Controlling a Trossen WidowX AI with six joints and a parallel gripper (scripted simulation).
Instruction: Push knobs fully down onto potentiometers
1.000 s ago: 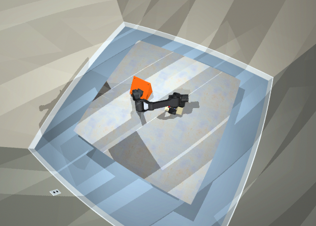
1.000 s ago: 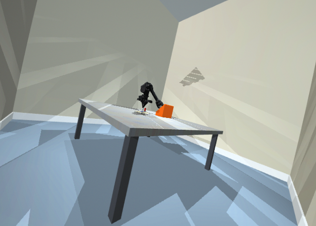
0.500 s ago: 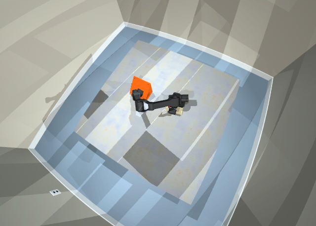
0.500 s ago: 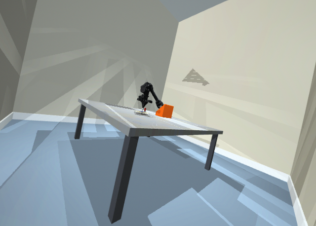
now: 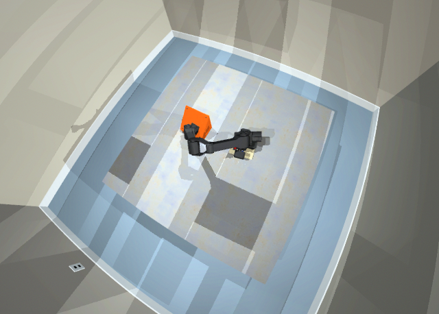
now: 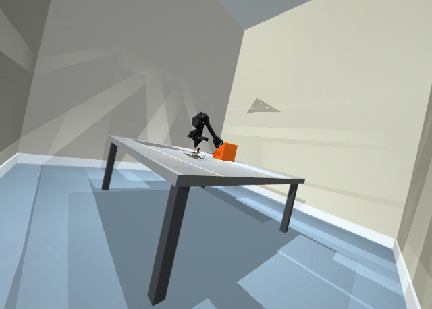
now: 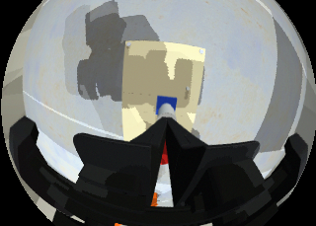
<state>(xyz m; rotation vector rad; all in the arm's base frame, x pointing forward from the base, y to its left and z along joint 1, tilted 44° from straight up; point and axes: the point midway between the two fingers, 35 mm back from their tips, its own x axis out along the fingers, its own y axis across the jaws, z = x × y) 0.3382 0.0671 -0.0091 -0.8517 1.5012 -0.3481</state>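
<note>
Now: gripper tip 4 cm past the red knob, 1 cm to the left of it and 1 cm above it.
</note>
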